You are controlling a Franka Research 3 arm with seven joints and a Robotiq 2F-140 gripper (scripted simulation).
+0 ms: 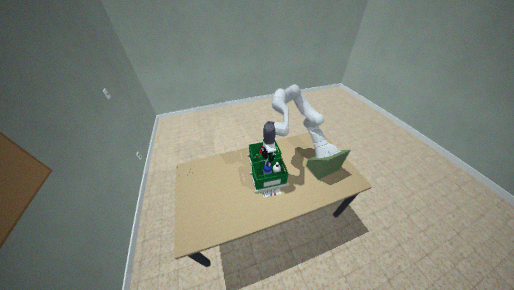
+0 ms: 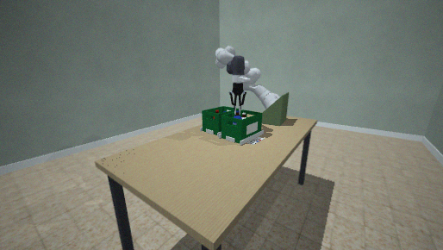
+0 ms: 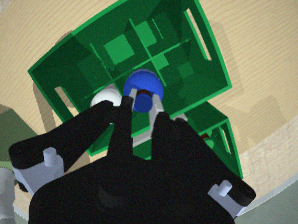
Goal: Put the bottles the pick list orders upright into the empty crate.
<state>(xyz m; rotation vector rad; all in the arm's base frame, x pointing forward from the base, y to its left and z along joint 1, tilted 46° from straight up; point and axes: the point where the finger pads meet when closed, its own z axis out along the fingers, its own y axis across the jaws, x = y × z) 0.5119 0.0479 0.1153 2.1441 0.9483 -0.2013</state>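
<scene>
My hand is 80 mm above the blue-capped bottle. From my hand the other things lie so: red-labelled bottle 30 mm behind, 230 mm to the right, 110 mm below; then white-capped bottle 90 mm behind, 10 mm to the left, 110 mm below; then green-capped bottle 60 mm ahead, 140 mm to the right, 110 mm below.
</scene>
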